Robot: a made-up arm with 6 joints.
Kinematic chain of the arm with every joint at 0, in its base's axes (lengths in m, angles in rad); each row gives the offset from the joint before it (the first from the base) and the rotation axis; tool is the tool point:
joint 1: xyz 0 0 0.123 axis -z
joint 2: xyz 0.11 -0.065 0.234 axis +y
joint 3: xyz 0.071 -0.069 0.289 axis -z
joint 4: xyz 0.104 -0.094 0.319 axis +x
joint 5: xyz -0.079 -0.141 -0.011 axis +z
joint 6: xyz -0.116 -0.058 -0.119 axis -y
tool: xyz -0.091 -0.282 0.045
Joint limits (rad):
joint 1: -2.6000..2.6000
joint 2: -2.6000..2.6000
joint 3: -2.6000..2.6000
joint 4: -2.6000..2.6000
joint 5: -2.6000..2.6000
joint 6: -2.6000..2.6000
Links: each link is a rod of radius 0.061 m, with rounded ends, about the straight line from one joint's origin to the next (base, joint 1, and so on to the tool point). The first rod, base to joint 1, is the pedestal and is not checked.
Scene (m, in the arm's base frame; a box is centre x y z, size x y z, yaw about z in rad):
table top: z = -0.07
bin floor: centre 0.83 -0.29 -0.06 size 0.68 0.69 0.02 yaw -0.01
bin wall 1: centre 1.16 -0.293 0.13 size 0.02 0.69 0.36 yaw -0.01
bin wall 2: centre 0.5 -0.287 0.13 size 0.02 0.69 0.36 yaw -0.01
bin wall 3: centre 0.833 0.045 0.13 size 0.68 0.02 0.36 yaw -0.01
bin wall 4: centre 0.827 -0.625 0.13 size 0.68 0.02 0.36 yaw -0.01
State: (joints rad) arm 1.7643 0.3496 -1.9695 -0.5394 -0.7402 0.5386
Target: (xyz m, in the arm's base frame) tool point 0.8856 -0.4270 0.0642
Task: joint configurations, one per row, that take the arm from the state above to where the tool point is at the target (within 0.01 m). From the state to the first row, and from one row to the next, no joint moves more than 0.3 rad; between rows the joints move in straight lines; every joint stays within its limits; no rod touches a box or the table.
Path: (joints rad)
1: 1.4730 0.4376 -2.1183 -0.5081 -0.6313 0.5583
2: 1.1818 0.5255 -2.2671 -0.4768 -0.5223 0.5780
3: 0.8905 0.6135 -2.4159 -0.4455 -0.4134 0.5977
4: 0.5992 0.7014 -2.5647 -0.4142 -0.3045 0.6174
5: 0.5647 0.9240 -2.4895 -0.4503 -0.2830 0.6175
6: 0.5303 1.1465 -2.4142 -0.4865 -0.2615 0.6177

